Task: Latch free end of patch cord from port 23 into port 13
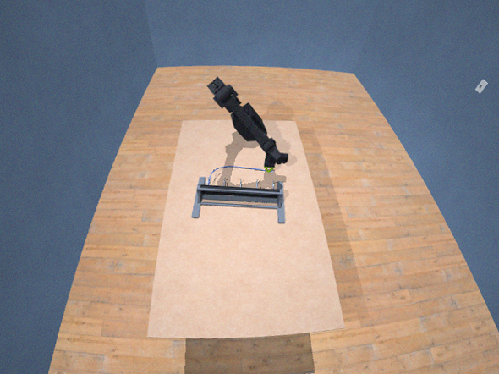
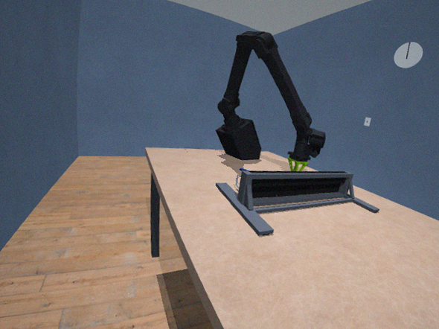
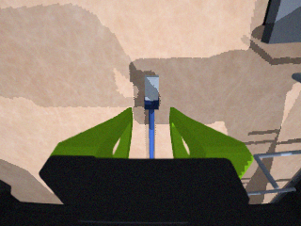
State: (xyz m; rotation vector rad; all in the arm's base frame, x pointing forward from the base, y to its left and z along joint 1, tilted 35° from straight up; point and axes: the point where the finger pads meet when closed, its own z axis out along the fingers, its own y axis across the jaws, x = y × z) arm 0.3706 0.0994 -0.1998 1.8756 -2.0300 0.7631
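Right now the plug is 2 cm to the left of my hand and 2 cm below it.
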